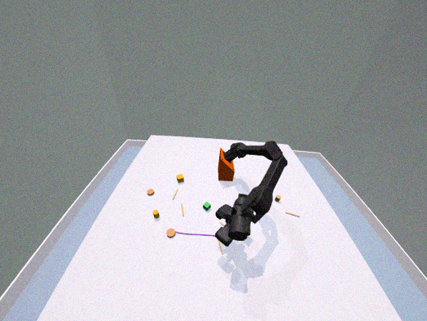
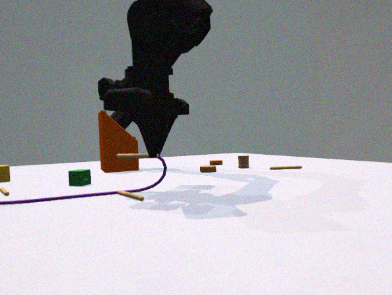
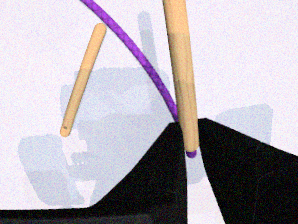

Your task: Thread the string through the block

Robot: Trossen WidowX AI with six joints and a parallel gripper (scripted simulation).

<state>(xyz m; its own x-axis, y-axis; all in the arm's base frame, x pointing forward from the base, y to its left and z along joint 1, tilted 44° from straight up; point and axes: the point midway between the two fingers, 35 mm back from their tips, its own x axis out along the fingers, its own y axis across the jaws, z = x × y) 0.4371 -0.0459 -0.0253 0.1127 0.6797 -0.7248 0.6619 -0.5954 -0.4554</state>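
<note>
Right now my gripper tip is 170 mm past the green block, 90 mm to the left of it and 40 mm above it. Also, from my gripper tip: thin wooden stick (10 mm to the right, 10 mm behind); then loose stick (50 mm to the right, 50 mm below, 40 mm ahead); then round wooden button (270 mm to the right, 50 mm below, 40 mm behind).
</note>
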